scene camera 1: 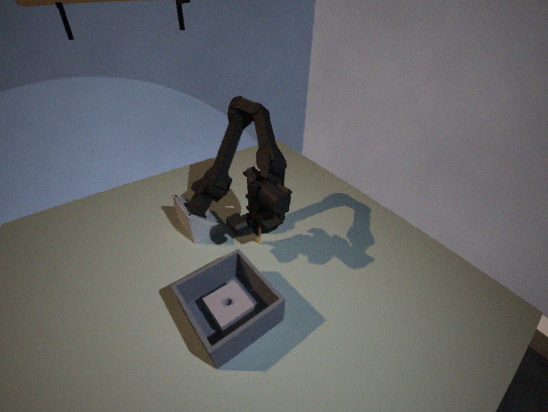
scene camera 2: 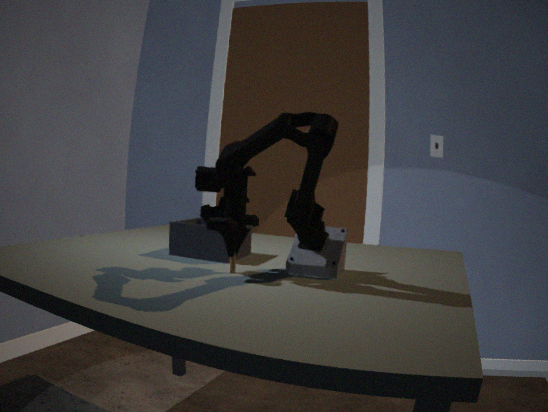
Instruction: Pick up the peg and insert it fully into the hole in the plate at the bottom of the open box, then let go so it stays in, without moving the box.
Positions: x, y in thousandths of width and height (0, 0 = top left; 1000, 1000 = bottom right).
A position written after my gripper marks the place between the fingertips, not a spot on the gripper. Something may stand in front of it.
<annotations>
my gripper: scene camera 1 474, 569; scene camera 2 424, 623
grey box: scene camera 1 492, 739; scene camera 2 346, 579
plate: scene camera 1 419, 746; not seen in scene camera 2 (hidden by the grey box)
</annotations>
